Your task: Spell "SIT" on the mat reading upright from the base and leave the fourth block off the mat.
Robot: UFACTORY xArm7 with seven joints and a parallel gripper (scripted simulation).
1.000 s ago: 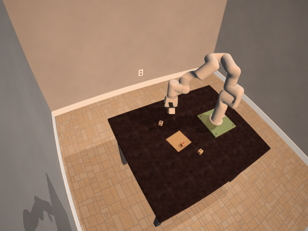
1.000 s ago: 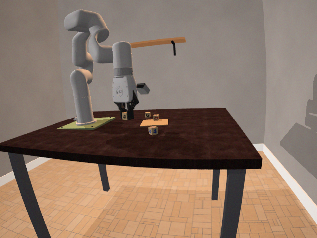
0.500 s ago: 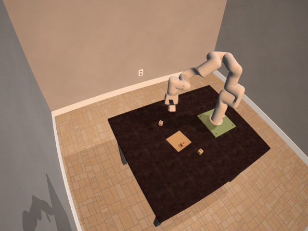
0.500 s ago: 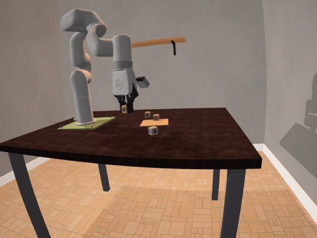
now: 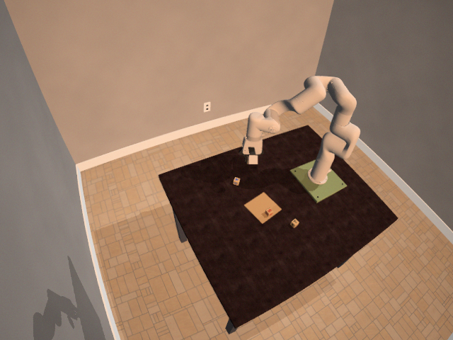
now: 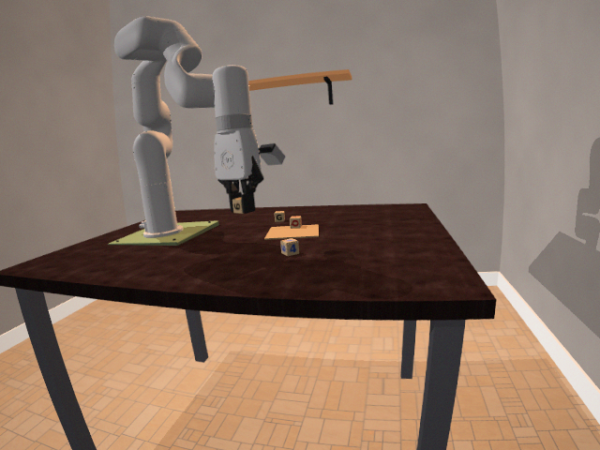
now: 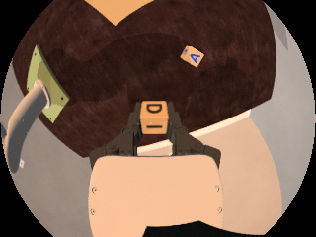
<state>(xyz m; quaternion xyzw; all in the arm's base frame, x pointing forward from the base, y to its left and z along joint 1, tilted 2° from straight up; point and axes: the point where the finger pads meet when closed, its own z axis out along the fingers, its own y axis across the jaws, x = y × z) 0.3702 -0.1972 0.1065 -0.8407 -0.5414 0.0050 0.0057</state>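
Right now my hand is 23 cm to the right of the tan mat, 12 cm above it and 4 cm short of it.
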